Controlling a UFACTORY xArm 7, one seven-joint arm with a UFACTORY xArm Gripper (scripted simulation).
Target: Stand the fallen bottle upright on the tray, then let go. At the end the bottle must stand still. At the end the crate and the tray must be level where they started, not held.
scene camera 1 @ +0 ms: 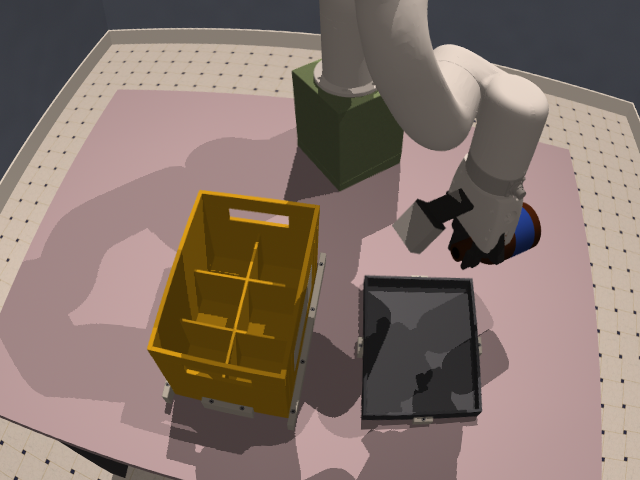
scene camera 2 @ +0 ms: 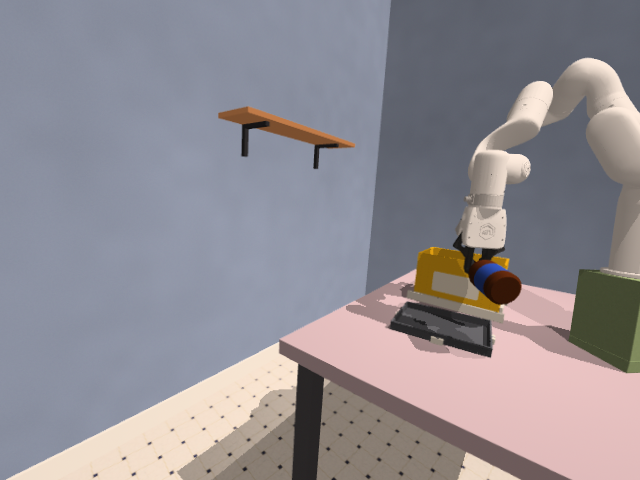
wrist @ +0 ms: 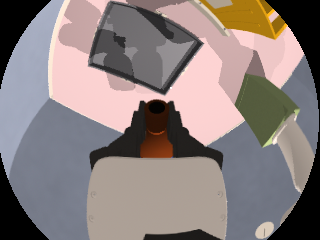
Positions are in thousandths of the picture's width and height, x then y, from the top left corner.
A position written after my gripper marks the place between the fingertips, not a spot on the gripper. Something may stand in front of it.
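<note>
My gripper (scene camera 1: 724,532) is in sight, and you can find the gripper (scene camera 2: 741,570) again, as well as the gripper (wrist: 489,456) from the wrist. There's a yellow crate (scene camera 1: 334,509) too, plus a dark grey tray (scene camera 1: 657,705), and that's the tray (scene camera 2: 705,680) once more.
</note>
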